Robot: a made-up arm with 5 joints. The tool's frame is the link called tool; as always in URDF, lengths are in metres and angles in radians. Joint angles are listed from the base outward. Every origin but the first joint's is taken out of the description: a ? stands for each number. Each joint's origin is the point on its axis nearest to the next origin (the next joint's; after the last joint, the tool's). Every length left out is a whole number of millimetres.
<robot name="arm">
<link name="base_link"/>
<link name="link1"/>
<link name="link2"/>
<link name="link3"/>
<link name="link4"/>
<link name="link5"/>
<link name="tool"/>
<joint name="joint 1" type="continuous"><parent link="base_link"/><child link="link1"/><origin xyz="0.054 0 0.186" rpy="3.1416 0 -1.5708"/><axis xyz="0 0 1"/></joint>
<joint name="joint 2" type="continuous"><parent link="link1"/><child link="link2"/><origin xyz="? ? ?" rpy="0 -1.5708 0"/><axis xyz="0 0 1"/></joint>
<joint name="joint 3" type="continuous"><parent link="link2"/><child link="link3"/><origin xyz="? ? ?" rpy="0 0 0"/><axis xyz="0 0 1"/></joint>
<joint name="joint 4" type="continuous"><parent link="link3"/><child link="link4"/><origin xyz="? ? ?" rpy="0 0 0"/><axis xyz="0 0 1"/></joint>
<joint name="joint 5" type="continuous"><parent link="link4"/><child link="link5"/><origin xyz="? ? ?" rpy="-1.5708 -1.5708 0"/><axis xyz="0 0 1"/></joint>
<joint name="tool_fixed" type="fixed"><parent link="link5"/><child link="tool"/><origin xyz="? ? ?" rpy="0 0 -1.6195"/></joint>
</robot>
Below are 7 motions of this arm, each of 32 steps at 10 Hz.
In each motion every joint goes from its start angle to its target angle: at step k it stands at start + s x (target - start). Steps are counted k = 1, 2, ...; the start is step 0. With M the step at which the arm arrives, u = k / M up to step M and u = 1 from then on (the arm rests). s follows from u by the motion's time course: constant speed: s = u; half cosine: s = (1 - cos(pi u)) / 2; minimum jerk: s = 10 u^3 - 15 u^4 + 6 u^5.
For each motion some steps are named. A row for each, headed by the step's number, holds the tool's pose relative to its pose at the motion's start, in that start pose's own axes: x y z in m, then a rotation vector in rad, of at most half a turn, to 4 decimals.
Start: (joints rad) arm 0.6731 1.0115 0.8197 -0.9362 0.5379
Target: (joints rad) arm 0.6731 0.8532 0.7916 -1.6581 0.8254
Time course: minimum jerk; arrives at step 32
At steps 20, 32:
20: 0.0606 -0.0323 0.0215 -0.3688 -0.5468 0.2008
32: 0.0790 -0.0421 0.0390 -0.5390 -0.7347 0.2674

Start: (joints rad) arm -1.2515 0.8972 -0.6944 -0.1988 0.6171
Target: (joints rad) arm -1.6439 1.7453 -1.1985 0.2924 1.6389
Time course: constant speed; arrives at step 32
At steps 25, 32:
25: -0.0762 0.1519 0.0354 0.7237 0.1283 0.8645
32: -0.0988 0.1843 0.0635 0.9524 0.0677 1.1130

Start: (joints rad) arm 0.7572 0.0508 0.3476 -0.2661 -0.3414
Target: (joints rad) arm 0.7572 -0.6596 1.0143 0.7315 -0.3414
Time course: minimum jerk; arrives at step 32
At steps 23, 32:
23: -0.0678 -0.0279 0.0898 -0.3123 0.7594 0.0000
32: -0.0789 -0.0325 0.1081 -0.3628 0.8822 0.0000

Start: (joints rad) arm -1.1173 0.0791 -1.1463 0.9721 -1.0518
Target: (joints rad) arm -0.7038 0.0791 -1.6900 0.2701 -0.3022
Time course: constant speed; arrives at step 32
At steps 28, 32:
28: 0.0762 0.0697 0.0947 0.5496 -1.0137 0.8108
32: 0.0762 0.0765 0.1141 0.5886 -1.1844 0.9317

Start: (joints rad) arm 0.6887 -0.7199 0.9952 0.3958 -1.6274
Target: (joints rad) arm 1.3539 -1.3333 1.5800 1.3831 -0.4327
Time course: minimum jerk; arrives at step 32
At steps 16, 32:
16: 0.0370 -0.0699 0.0215 -0.5063 -0.1109 0.3187
32: 0.0324 -0.1332 0.0492 -0.9382 0.1857 0.4726

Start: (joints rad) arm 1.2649 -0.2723 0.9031 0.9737 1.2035
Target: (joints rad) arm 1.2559 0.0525 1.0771 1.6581 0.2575
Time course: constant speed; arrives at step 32
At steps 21, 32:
21: -0.0253 0.0580 0.0035 0.5877 0.5255 -0.5834
32: -0.0346 0.0787 0.0236 0.7663 0.9533 -0.8222

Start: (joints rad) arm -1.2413 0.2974 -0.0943 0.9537 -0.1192
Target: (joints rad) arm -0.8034 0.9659 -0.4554 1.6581 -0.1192
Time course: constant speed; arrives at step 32
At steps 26, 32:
26: -0.0611 -0.0711 -0.0358 -0.1370 0.8016 -0.3659
32: -0.0776 -0.0818 -0.0366 -0.1249 0.9880 -0.4550

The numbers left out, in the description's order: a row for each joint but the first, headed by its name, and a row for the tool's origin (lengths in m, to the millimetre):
joint 2: -0.007 -0.034 0
joint 3: -0.099 -0.025 0
joint 4: -0.003 -0.091 0
joint 5: 0 -0.093 0
tool: 0 0 0

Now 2 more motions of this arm.
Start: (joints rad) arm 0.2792 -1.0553 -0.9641 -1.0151 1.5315
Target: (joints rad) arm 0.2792 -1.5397 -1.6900 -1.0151 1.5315
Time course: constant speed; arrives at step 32
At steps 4, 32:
4: 0.0024 -0.0274 -0.0134 -0.1507 -0.0133 0.0000
32: 0.0201 -0.2273 0.0024 -1.2056 -0.1064 0.0000

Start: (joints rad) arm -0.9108 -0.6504 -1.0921 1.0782 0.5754
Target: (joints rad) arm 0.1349 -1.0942 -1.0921 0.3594 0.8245
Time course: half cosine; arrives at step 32
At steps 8, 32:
8: 0.0146 -0.0132 0.0126 -0.1841 -0.0872 0.1408
32: 0.0990 0.0596 0.0876 -0.9398 -0.6374 1.2661

